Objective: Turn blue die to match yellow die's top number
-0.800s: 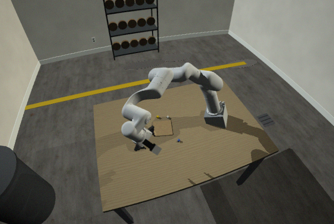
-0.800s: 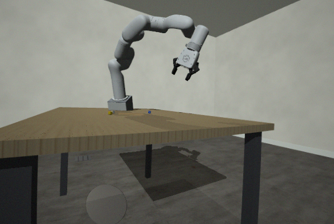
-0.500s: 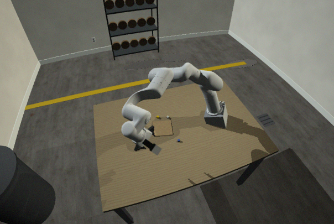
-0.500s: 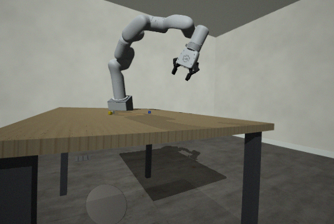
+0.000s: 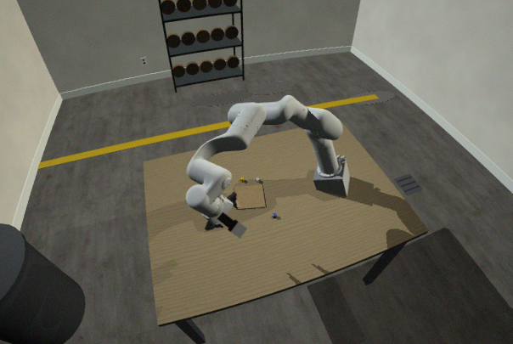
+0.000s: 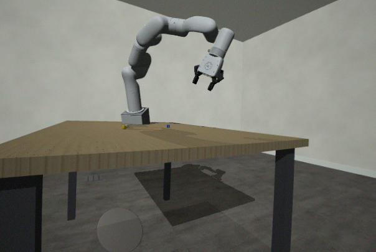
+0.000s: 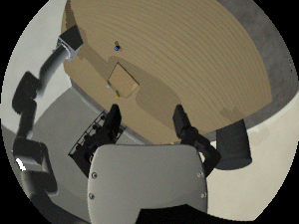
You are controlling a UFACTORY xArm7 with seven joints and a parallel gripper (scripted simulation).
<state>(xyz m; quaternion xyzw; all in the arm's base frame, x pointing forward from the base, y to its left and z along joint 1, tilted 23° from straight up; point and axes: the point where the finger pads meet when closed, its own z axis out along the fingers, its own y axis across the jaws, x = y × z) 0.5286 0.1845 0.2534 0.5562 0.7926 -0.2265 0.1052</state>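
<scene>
My gripper is now 31 cm to the left of the yellow die, 22 cm above it and 19 cm past it. The rest, counted from my hand: white die 27 cm to the right, 27 cm behind, 22 cm below; blue die 24 cm behind, 22 cm below, 4 cm to the right; tan mat 22 cm below, 20 cm to the right, 18 cm behind.
</scene>
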